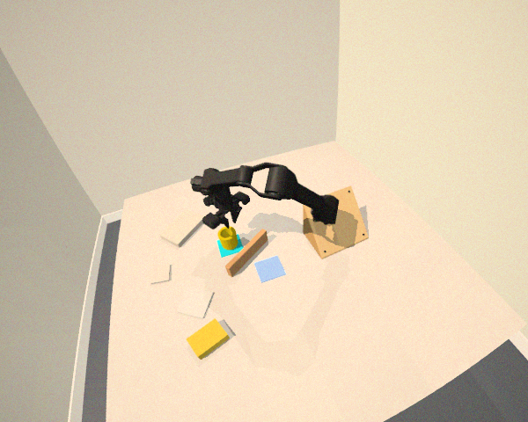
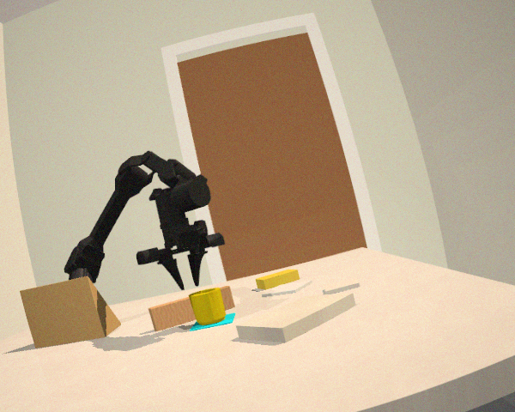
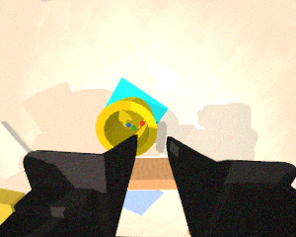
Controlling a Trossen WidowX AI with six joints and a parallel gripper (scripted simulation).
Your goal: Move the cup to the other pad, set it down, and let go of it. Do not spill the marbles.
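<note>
The yellow cup is 20 mm ahead of my gripper tip, 20 mm to the left of it and 50 mm below it. Round my gripper tip: wooden bar 40 mm behind, 100 mm to the left, 70 mm below; then light blue pad 100 mm behind, 170 mm to the left, 100 mm below.
</note>
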